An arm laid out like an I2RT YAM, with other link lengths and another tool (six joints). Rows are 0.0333 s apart.
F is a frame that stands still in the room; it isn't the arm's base.
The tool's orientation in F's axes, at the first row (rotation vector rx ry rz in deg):
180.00, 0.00, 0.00
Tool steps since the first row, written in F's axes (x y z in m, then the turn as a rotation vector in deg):
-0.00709, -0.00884, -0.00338, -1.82, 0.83, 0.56
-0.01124, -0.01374, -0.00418, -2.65, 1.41, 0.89
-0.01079, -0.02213, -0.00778, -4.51, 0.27, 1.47
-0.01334, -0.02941, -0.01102, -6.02, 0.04, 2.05
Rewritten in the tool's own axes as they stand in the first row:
-0.00709, 0.00884, 0.00338, -1.82, -0.83, -0.56
-0.01124, 0.01374, 0.00418, -2.65, -1.41, -0.89
-0.01079, 0.02213, 0.00778, -4.51, -0.27, -1.47
-0.01334, 0.02941, 0.01102, -6.02, -0.04, -2.05

